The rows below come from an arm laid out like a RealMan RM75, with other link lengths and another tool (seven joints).
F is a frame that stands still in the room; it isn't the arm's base.
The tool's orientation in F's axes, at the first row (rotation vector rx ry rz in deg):
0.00, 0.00, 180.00
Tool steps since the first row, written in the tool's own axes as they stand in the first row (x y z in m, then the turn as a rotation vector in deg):
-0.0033, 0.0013, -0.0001, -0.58, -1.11, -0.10
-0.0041, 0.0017, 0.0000, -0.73, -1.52, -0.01
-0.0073, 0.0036, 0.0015, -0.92, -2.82, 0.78
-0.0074, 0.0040, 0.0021, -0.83, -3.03, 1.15
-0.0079, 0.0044, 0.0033, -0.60, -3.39, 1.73
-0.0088, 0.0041, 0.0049, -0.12, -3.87, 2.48
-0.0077, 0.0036, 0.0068, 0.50, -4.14, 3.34
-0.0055, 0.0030, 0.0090, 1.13, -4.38, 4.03
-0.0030, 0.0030, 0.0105, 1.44, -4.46, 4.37
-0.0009, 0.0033, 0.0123, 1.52, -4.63, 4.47
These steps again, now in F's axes. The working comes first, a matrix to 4 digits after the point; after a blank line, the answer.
The tool's axes in the first row as the columns of a matrix, in F's axes (used below as rounded here):
-1.0000, 0.0000, 0.0000
0.0000, -1.0000, 0.0000
0.0000, 0.0000, 1.0000

0.0033, -0.0013, -0.0001, 0.58, 1.11, -0.10
0.0041, -0.0017, 0.0000, 0.73, 1.52, -0.01
0.0073, -0.0036, 0.0015, 0.92, 2.82, 0.78
0.0074, -0.0040, 0.0021, 0.83, 3.03, 1.15
0.0079, -0.0044, 0.0033, 0.60, 3.39, 1.73
0.0088, -0.0041, 0.0049, 0.12, 3.87, 2.48
0.0077, -0.0036, 0.0068, -0.50, 4.14, 3.34
0.0055, -0.0030, 0.0090, -1.13, 4.38, 4.03
0.0030, -0.0030, 0.0105, -1.44, 4.46, 4.37
0.0009, -0.0033, 0.0123, -1.52, 4.63, 4.47

